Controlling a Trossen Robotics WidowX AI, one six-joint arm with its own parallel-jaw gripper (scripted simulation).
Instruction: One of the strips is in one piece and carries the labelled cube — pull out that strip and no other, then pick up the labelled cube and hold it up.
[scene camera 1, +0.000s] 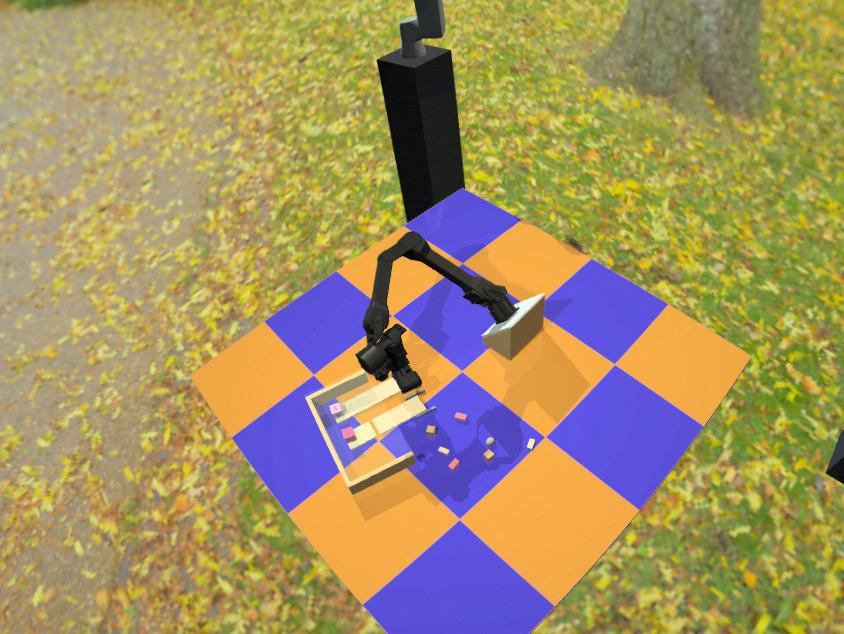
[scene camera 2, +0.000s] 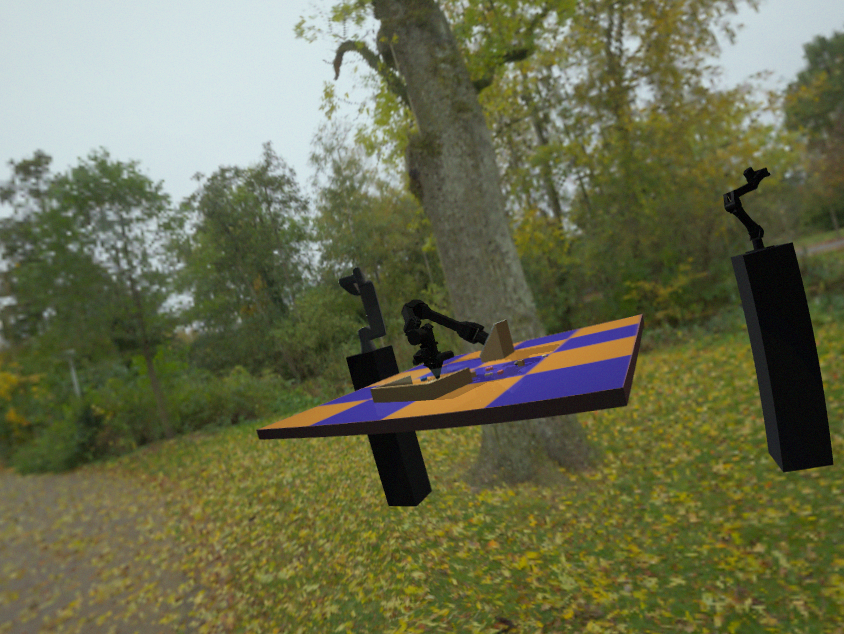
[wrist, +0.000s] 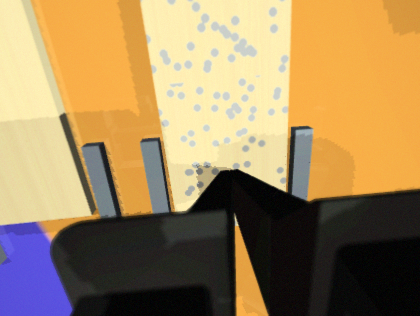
Labels:
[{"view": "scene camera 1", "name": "my gripper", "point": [402, 380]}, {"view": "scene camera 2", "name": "my gripper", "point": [438, 379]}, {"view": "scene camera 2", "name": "wooden three-walled tray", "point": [431, 384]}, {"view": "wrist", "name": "my gripper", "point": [229, 179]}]

